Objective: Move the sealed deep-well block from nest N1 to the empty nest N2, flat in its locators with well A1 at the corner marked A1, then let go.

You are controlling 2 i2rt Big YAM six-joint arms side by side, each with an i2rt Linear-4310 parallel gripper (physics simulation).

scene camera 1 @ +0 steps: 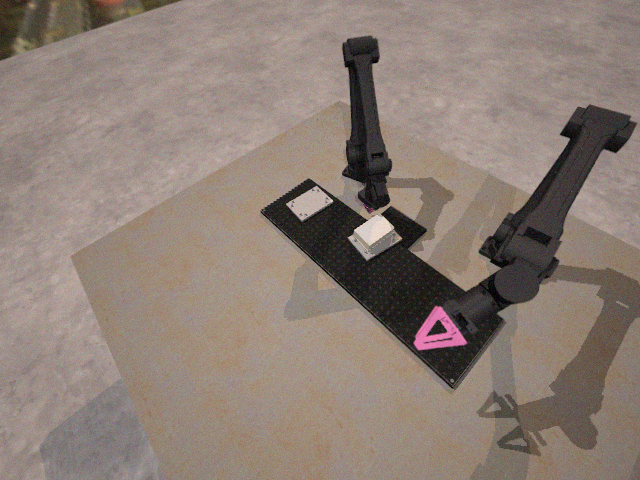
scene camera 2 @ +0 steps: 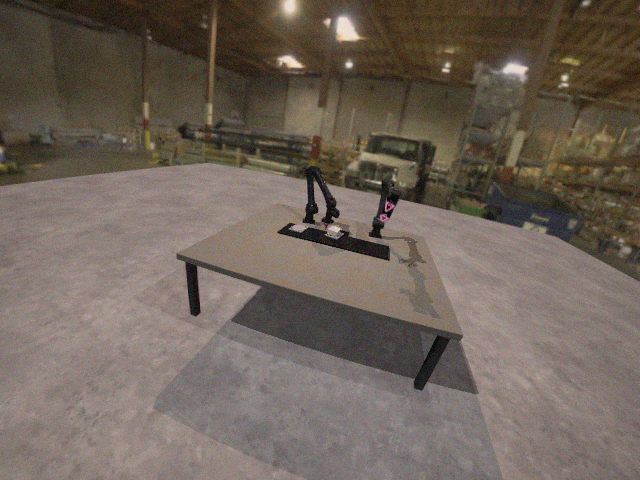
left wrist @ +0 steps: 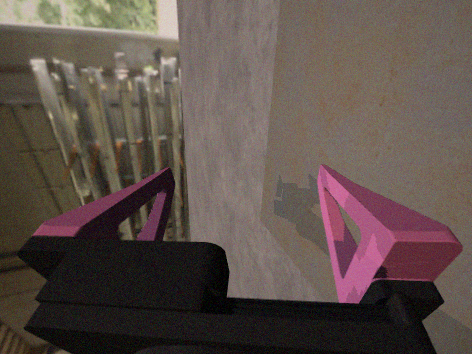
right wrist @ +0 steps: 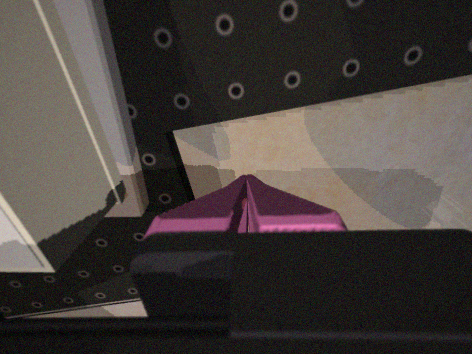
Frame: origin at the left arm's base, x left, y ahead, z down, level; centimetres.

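Where they show: left gripper, between the fingertips: (scene camera 1: pixel 416 343) (scene camera 2: pixel 383 216) (left wrist: pixel 243 174); right gripper, between the fingertips: (scene camera 1: pixel 370 212) (scene camera 2: pixel 325 229) (right wrist: pixel 247 185); left arm's base, origin of its link: (scene camera 2: pixel 374 236); right arm's base, origin of its link: (scene camera 1: pixel 357 173) (scene camera 2: pixel 308 221).
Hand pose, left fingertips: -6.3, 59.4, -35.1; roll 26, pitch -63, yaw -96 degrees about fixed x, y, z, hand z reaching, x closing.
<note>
Things, the pixels of their top centre, and the offset from my left fingertips, as dx, dy, dz. "spot": a spot on its surface instead. Level surfaces: height alone.
- pale deep-well block, centre of its top: (scene camera 1: pixel 374 227) (scene camera 2: pixel 334 228) -32.6, -36.4, +27.5
- empty white nest plate, centre of its top: (scene camera 1: pixel 309 200) (scene camera 2: pixel 298 226) -63.5, -34.4, +31.6
- black board, height of its surface: dz +33.8
- tan table, height of its surface: dz +35.1
- short black board section, a spot on its surface: (scene camera 1: pixel 408 227) spot: -24.8, -48.8, +33.8
The pale deep-well block (scene camera 1: pixel 374 231) (scene camera 2: pixel 334 228) sits on a white nest plate (scene camera 1: pixel 369 254) near the middle of the black perforated board. Its side (right wrist: pixel 55 115) shows large at the left of the right wrist view. The empty white nest plate (scene camera 1: pixel 309 203) (scene camera 2: pixel 298 227) lies at the board's upper-left end in scene camera 1. Nest labels, the A1 mark and exact seating cannot be read. My right gripper (scene camera 1: pixel 369 208) (right wrist: pixel 247 185) is shut and empty, low beside the block, not visibly touching it. My left gripper (left wrist: pixel 243 174) (scene camera 2: pixel 386 212) is open and empty, raised away from the block.
The black board (scene camera 1: pixel 382 284) (scene camera 2: pixel 361 246) runs lengthwise on the tan table (scene camera 1: pixel 206 335) (scene camera 2: pixel 289 263). A short black board section (scene camera 1: pixel 408 227) juts out behind the block. Table shows beyond its edge in the right wrist view. The left arm reaches over the board's lower-right end in scene camera 1.
</note>
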